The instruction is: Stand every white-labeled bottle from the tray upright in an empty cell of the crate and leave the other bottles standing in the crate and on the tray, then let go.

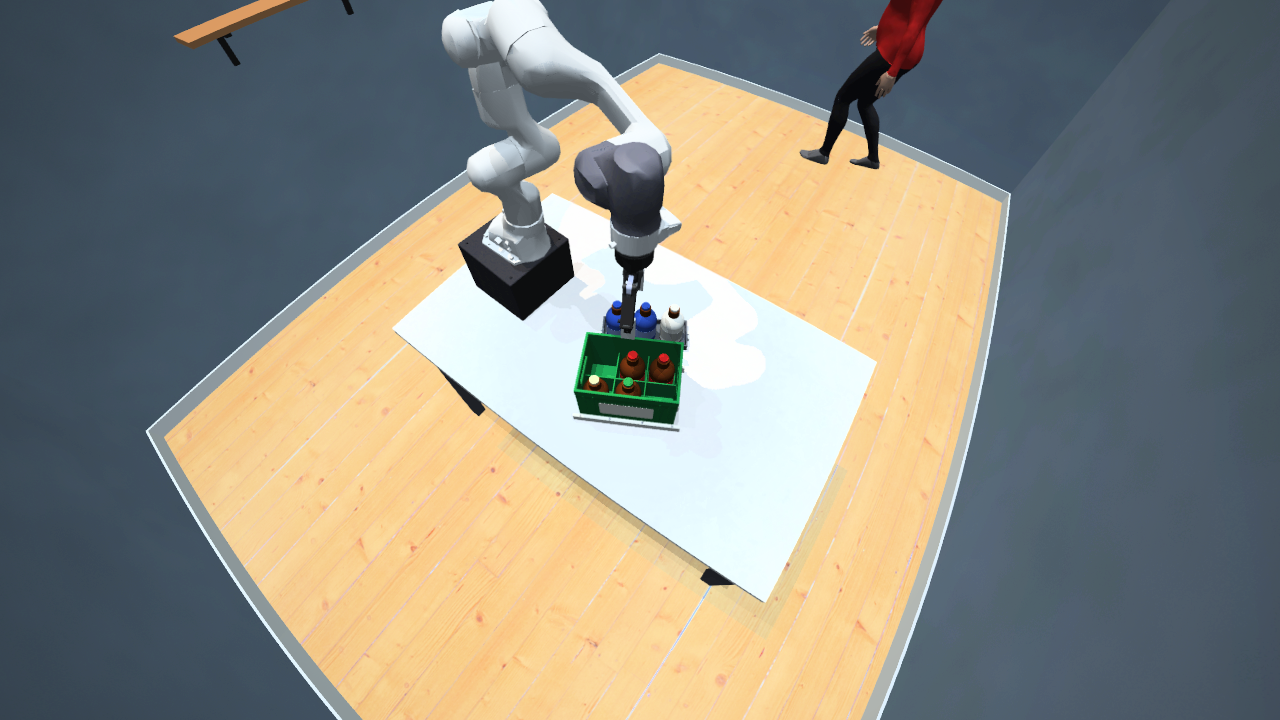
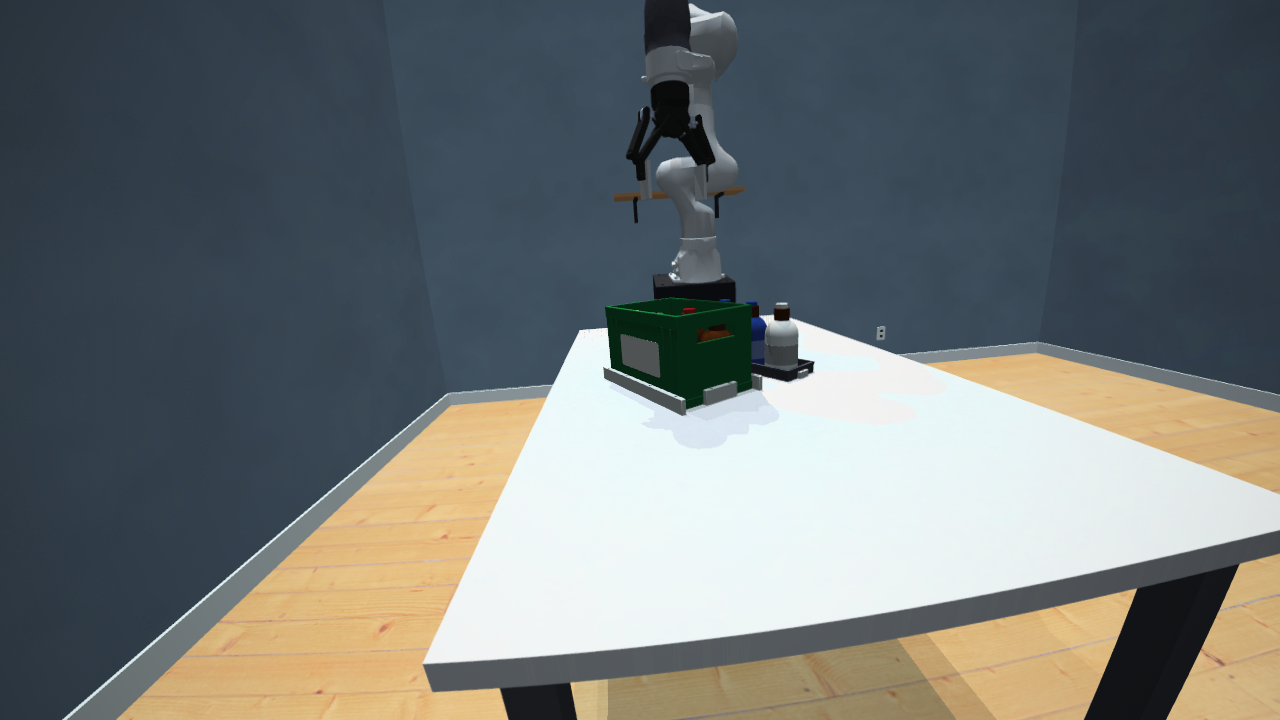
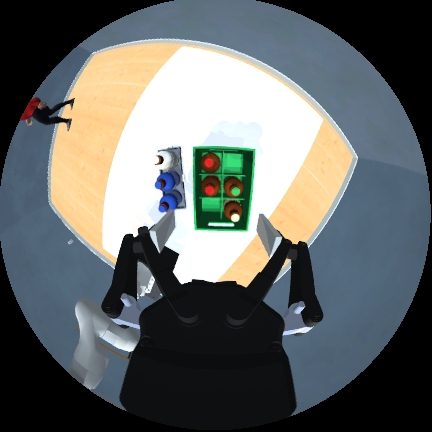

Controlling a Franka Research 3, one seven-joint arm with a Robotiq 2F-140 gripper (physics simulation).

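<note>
My gripper (image 1: 628, 320) (image 2: 674, 186) (image 3: 215, 220) is open and empty, pointing down high above the table. A white-labeled bottle (image 1: 674, 324) (image 2: 781, 342) (image 3: 167, 159) stands at one end of the dark tray (image 2: 809, 367) (image 3: 182, 172). Two blue bottles (image 1: 645, 318) (image 3: 166, 181) stand beside it in the same row. The green crate (image 1: 586, 403) (image 2: 682, 358) (image 3: 195, 192) holds brown bottles: two red-capped, one green-capped (image 3: 234, 188) and one cream-capped (image 3: 233, 212). Two cells at diagonally opposite corners are empty: one beside a red-capped bottle (image 3: 209, 162), the other beside the cream-capped one.
Low grey rails (image 1: 626, 423) (image 2: 642, 391) edge the crate's base on the white table (image 1: 760, 465) (image 2: 805, 537). The tray stands close along the crate's long side. The black robot base (image 1: 519, 277) is at the table's back. A person in red (image 1: 902, 44) (image 3: 33, 109) is on the far side.
</note>
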